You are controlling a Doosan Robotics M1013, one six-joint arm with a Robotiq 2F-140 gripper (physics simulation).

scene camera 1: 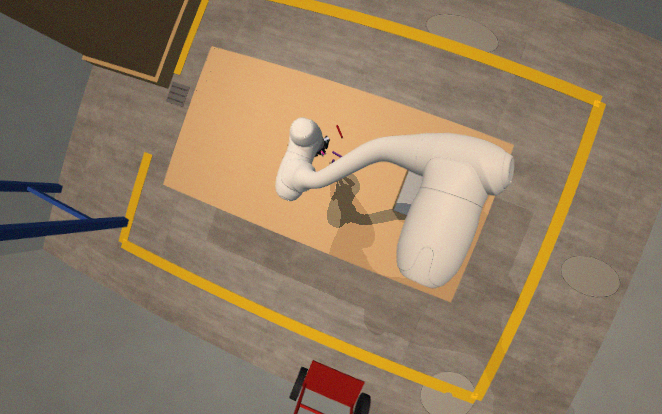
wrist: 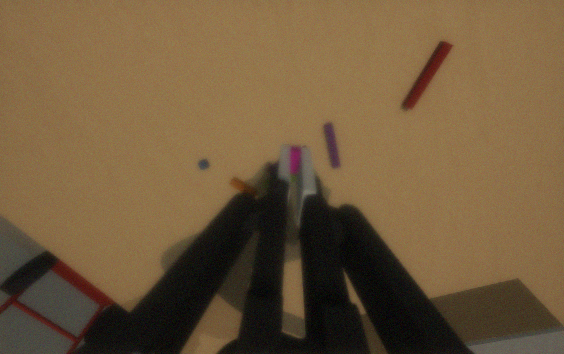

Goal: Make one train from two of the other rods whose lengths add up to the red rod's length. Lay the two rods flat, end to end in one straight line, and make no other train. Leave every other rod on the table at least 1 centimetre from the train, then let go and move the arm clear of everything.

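Frame: origin at the arm's base, x ahead, y left, z up, level; metres.
Seen in the pictures: gripper, fingertip midpoint: (scene camera 1: 323, 153) (wrist: 293, 161).
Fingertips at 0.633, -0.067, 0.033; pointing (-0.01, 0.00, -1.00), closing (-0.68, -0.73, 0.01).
A point is followed by its place in that frame, as x, y, z.
My gripper (scene camera 1: 323, 151) {0.633, -0.067, 0.033} (wrist: 293, 161) {0.633, -0.067, 0.033} is shut on a magenta rod (scene camera 1: 322, 153) {0.635, -0.065, 0.040} (wrist: 295, 159) {0.636, -0.072, 0.041}, held above the table. The red rod (scene camera 1: 339, 131) {0.587, -0.214, -0.071} (wrist: 427, 76) {0.590, -0.216, -0.071} lies apart, at the upper right in the wrist view. A purple rod (scene camera 1: 337, 154) {0.575, -0.091, -0.071} (wrist: 332, 145) {0.580, -0.092, -0.071} lies right of the fingertips in the wrist view. An orange rod (wrist: 242, 185) {0.600, 0.041, -0.072} is partly hidden by the left finger. A small blue piece (wrist: 203, 164) {0.655, 0.062, -0.071} lies farther left. A bit of green (wrist: 293, 177) {0.570, -0.025, -0.071} shows between the fingers, mostly hidden. A dark purple end (wrist: 272, 168) {0.597, -0.010, -0.071} shows behind the left finger.
The tan table (scene camera 1: 240, 125) {1.159, -0.168, -0.081} (wrist: 125, 75) {0.789, 0.060, -0.081} lies under the rods. A grey box or plate (scene camera 1: 411, 192) {0.170, 0.042, 0.003} is partly hidden by the arm near its base. A red cart (scene camera 1: 333, 382) stands on the floor beyond the table.
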